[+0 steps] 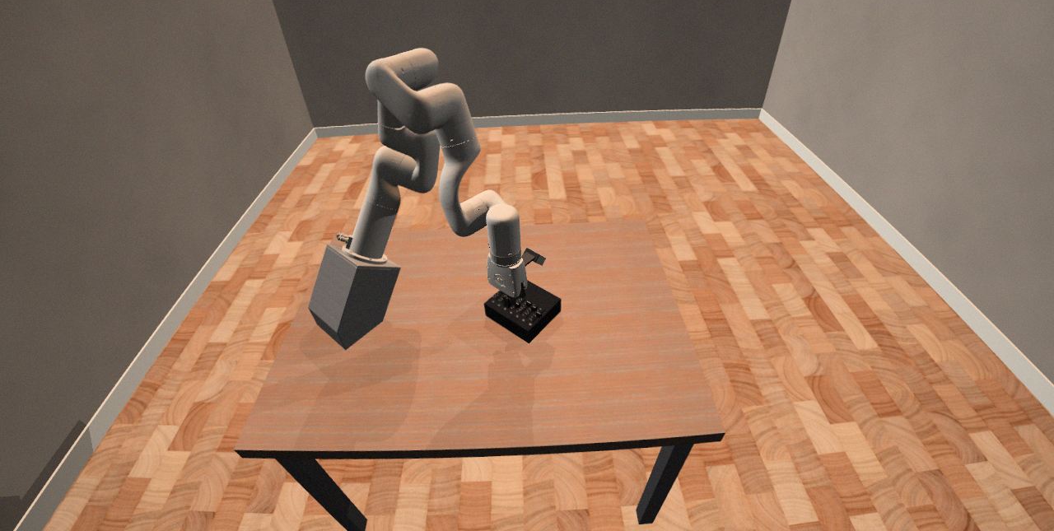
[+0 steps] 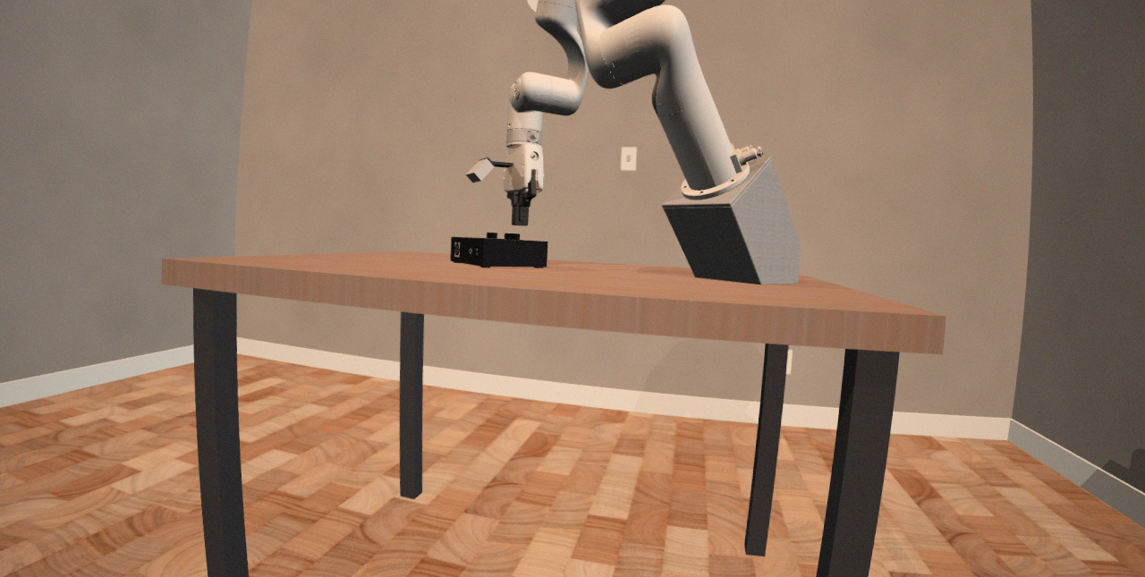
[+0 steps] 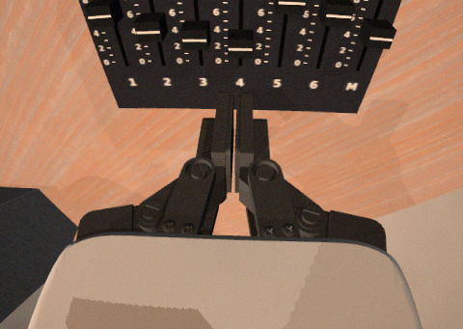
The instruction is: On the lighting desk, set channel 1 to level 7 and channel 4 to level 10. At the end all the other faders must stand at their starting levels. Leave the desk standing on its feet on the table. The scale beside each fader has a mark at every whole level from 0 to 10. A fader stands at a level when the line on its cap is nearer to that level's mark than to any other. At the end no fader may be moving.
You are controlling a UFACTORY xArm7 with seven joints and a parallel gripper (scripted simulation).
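My gripper is now 20 mm short of the channel 4 fader cap, 20 mm to the right of it and 40 mm above it. Also, from my hand: channel 5 fader cap (50 mm ahead, 30 mm to the left, 40 mm below); then channel 2 fader cap (20 mm behind, 50 mm to the left, 40 mm below); then channel 3 fader cap (40 mm to the left, 40 mm below).
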